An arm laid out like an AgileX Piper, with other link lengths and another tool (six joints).
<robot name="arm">
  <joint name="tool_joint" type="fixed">
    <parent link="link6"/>
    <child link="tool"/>
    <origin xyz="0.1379 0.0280 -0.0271" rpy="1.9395 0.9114 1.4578"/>
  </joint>
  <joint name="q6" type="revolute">
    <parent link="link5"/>
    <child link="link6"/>
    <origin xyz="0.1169 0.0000 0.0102" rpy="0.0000 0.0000 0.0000"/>
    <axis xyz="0.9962 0 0.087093"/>
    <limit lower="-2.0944" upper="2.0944"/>
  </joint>
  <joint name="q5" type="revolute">
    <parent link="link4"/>
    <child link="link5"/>
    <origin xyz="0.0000 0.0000 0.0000" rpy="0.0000 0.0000 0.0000"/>
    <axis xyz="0 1 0"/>
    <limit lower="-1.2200" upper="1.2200"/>
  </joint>
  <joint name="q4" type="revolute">
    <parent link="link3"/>
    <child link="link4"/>
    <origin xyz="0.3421 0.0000 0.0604" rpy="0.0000 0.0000 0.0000"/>
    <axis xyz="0.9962 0 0.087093"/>
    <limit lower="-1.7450" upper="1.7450"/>
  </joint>
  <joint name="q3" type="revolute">
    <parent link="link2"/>
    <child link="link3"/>
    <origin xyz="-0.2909 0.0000 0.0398" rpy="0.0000 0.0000 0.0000"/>
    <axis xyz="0 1 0"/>
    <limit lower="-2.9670" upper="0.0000"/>
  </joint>
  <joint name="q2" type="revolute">
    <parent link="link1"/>
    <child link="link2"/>
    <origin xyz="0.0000 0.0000 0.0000" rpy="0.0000 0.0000 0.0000"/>
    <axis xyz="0 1 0"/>
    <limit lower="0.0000" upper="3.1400"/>
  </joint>
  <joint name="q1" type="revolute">
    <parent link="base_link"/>
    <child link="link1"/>
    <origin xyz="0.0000 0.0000 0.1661" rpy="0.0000 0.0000 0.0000"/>
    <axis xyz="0 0 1"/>
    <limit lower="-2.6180" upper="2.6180"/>
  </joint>
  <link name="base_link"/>
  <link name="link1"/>
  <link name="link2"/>
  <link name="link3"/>
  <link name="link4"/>
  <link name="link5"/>
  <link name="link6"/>
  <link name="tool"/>
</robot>
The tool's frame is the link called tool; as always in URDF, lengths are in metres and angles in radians.
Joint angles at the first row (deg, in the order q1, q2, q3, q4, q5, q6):
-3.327 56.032 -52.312 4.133 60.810 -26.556
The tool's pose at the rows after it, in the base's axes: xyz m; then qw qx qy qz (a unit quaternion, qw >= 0):
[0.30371, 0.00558, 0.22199, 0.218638, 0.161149, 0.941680, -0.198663]
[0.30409, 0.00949, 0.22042, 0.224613, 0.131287, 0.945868, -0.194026]
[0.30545, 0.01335, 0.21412, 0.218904, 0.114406, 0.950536, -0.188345]
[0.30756, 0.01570, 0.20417, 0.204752, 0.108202, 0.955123, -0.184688]
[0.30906, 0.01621, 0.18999, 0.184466, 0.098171, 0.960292, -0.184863]
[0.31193, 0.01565, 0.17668, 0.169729, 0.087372, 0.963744, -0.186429]
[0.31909, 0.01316, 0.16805, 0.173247, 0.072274, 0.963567, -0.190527]
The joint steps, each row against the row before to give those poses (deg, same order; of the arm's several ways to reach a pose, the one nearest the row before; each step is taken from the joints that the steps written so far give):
0.000 0.909 -0.001 0.207 0.132 -3.430
-0.001 0.362 0.000 1.731 0.001 -4.084
0.000 1.276 0.000 1.364 -0.001 -2.214
0.001 1.957 0.001 0.716 -0.112 -0.639
-0.001 2.664 -0.001 0.308 0.001 -0.838
0.002 2.539 0.000 0.137 -0.479 -1.056
-0.001 1.766 0.000 0.000 -1.593 -2.055

